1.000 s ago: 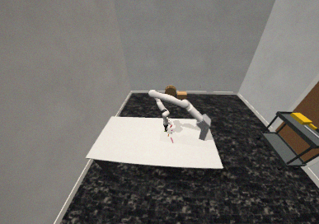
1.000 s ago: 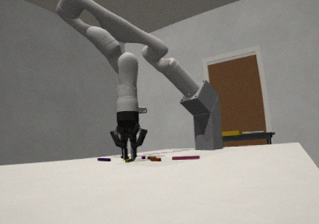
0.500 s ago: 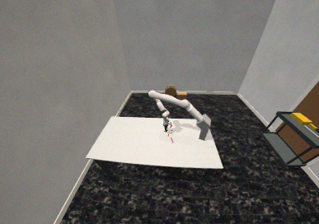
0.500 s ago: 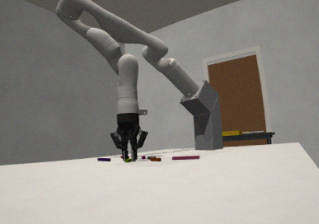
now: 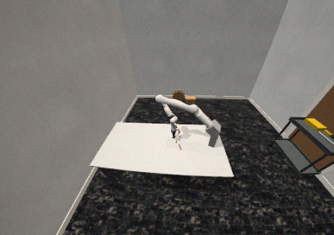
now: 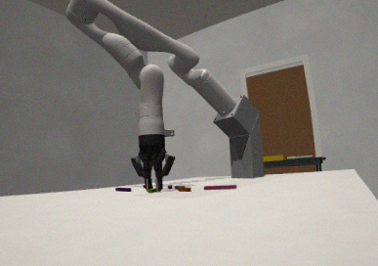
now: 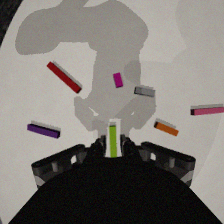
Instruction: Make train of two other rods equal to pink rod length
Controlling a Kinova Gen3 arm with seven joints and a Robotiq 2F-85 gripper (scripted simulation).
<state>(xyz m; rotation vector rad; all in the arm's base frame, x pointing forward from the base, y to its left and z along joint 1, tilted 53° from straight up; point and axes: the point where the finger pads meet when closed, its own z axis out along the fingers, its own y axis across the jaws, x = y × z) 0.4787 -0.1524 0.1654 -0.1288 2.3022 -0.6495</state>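
Now: the lime rod 10 mm below my hand. The rest, counted from my hand: magenta rod (90 mm behind, 20 mm to the left, 10 mm below); then grey rod (70 mm behind, 60 mm to the left, 10 mm below); then orange rod (90 mm to the left, 10 mm below).
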